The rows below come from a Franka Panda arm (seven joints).
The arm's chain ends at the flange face. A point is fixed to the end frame.
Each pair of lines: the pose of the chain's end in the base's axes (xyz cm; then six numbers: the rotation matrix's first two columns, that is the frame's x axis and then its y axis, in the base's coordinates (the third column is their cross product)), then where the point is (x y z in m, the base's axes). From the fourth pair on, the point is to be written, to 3 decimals.
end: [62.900 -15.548 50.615 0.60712 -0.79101 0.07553 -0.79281 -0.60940 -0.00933]
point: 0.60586 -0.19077 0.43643
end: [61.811 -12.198 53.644 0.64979 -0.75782 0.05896 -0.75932 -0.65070 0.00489]
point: 0.59538 -0.15822 0.46707
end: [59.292 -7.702 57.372 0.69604 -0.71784 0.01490 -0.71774 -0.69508 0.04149]
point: 0.56847 -0.11412 0.50540
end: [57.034 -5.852 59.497 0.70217 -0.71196 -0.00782 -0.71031 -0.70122 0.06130]
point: 0.544 -0.096 0.527
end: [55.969 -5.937 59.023 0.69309 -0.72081 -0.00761 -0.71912 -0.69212 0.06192]
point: 0.533 -0.096 0.523
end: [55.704 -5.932 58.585 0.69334 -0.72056 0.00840 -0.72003 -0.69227 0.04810]
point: 0.532 -0.096 0.518
